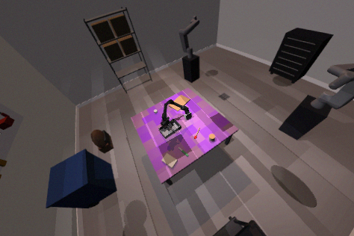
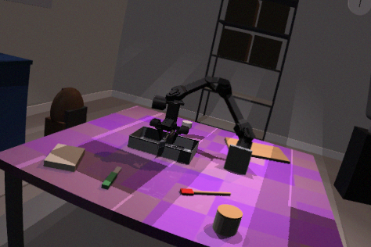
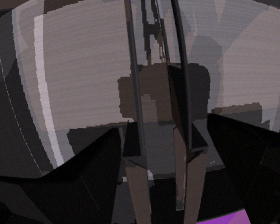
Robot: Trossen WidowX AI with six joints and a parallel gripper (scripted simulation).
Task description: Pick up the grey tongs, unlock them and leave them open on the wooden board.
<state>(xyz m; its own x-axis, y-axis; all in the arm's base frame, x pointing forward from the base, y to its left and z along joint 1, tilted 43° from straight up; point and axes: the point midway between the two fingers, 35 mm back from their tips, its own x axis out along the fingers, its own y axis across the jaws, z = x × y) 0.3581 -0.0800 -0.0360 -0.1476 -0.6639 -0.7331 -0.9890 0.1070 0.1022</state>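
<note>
My gripper tip is 20 mm to the right of the roasting tin. The rest, counted from my gripper tip: beige block 410 mm to the left, 320 mm ahead, 20 mm below; wooden board 480 mm behind, 340 mm to the right, 20 mm below; red spatula 380 mm to the left, 220 mm behind, 30 mm below.
</note>
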